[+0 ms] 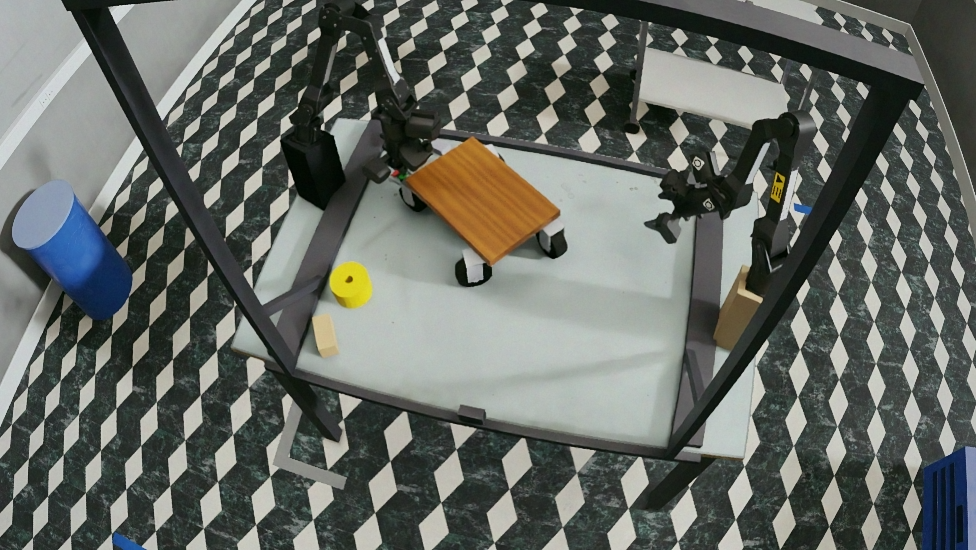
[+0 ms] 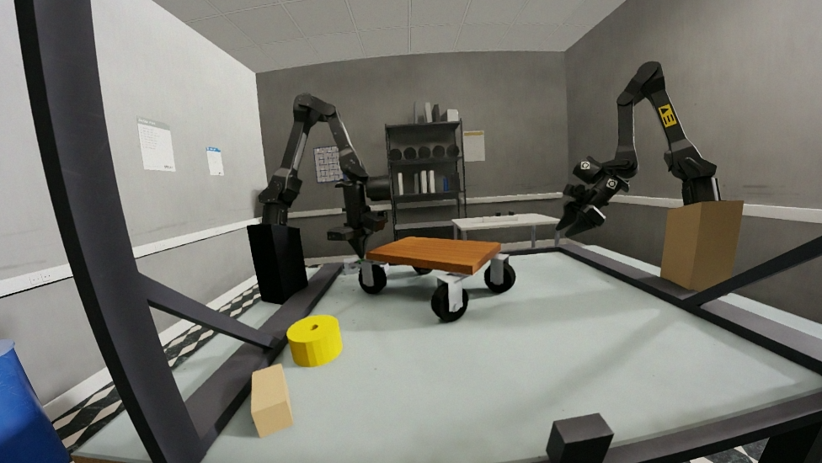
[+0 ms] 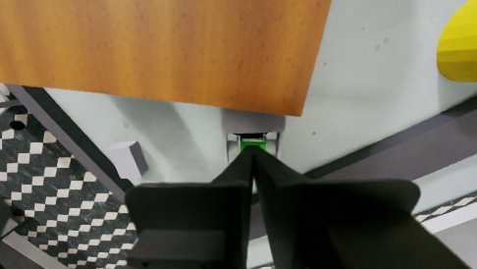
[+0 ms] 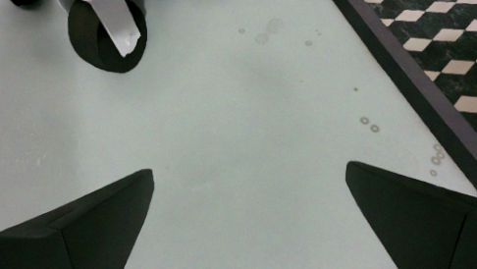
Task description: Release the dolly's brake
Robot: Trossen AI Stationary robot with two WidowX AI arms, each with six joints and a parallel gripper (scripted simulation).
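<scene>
Now: the brake pedal 10 mm to the left of my left hand and 50 mm below it. From my left hand the other things lie so: yellow cylinder: 280 mm behind, 110 mm below; tan block: 420 mm behind, 110 mm below.
</scene>
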